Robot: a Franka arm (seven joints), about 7 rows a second.
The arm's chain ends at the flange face. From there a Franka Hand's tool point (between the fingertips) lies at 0.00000 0.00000 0.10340 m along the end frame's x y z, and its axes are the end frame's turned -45 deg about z.
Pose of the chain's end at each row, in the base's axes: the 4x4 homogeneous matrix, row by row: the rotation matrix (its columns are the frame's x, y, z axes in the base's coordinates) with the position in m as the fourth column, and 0 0 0 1 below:
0.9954 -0.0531 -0.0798 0.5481; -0.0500 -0.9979 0.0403 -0.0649; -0.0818 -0.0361 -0.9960 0.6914; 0 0 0 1
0.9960 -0.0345 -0.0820 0.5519; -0.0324 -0.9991 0.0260 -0.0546; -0.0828 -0.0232 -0.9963 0.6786; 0 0 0 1
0.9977 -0.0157 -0.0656 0.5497; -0.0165 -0.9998 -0.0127 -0.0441; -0.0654 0.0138 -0.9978 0.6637; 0 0 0 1
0.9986 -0.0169 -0.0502 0.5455; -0.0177 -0.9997 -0.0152 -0.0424; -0.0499 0.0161 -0.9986 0.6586; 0 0 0 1
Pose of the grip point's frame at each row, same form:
0.7414 0.6663 -0.0798 0.5398; 0.6703 -0.7410 0.0403 -0.0607; -0.0323 -0.0834 -0.9960 0.5884; 0 0 0 1
0.7287 0.6799 -0.0820 0.5434; 0.6836 -0.7294 0.0260 -0.0519; -0.0421 -0.0750 -0.9963 0.5756; 0 0 0 1
0.7166 0.6944 -0.0656 0.5429; 0.6953 -0.7186 -0.0127 -0.0454; -0.0560 -0.0365 -0.9978 0.5605; 0 0 0 1
0.7181 0.6942 -0.0502 0.5403; 0.6944 -0.7194 -0.0152 -0.0440; -0.0467 -0.0239 -0.9986 0.5553; 0 0 0 1

